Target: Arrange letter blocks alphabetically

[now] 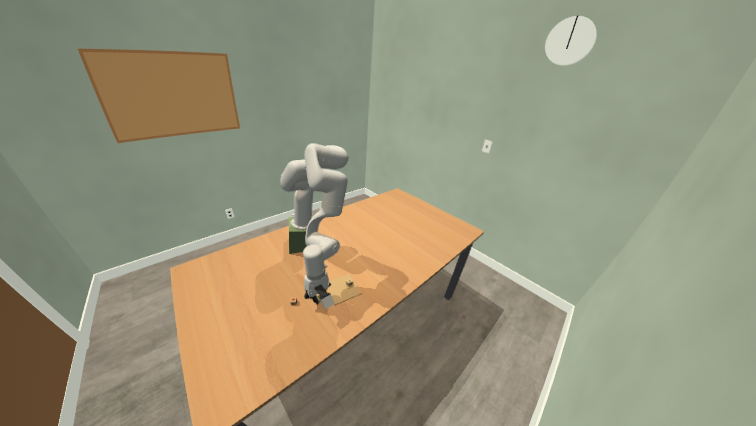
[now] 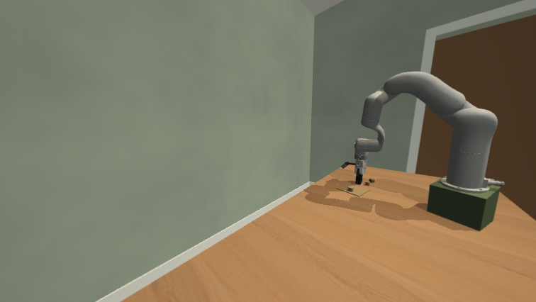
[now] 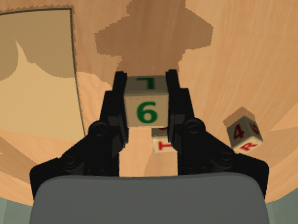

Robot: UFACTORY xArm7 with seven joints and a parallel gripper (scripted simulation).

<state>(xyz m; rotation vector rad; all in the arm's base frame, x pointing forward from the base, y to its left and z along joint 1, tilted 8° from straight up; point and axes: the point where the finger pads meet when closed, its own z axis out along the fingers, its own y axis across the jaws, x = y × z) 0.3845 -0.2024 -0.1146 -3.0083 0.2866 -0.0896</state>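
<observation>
Now: the green-topped block right at my hand. Also, from my hand: tan mat 3 cm ahead, 12 cm to the left, 2 cm below.
</observation>
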